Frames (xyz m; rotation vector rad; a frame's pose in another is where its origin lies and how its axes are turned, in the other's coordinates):
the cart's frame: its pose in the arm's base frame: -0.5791 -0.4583 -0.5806 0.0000 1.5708 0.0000
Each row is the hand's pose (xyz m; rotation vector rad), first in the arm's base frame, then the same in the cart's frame.
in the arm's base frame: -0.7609 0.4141 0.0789 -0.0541 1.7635 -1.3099
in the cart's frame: -0.6595 0.8724 -0.1818 0.7644 0.3905 -0.8303
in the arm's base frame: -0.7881 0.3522 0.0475 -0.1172 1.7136 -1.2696
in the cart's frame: -0.6281 0.8105 -0.2090 0.7072 0.3307 -0.8511
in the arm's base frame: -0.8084 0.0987 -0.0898 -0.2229 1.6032 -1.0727
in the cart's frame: -0.4908 0.5570 -0.2293 0.5321 0.1722 -0.8113
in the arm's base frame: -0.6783 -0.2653 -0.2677 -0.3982 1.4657 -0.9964
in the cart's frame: -0.3129 0.1930 -0.0992 0.3820 0.0309 -0.8905
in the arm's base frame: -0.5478 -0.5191 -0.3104 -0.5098 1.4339 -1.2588
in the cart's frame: -0.2702 -0.0608 0.0313 0.4770 0.0832 -1.1262
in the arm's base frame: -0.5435 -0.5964 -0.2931 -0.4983 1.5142 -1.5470
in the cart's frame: -0.2875 -0.1381 0.0356 0.6547 0.2580 -1.2768
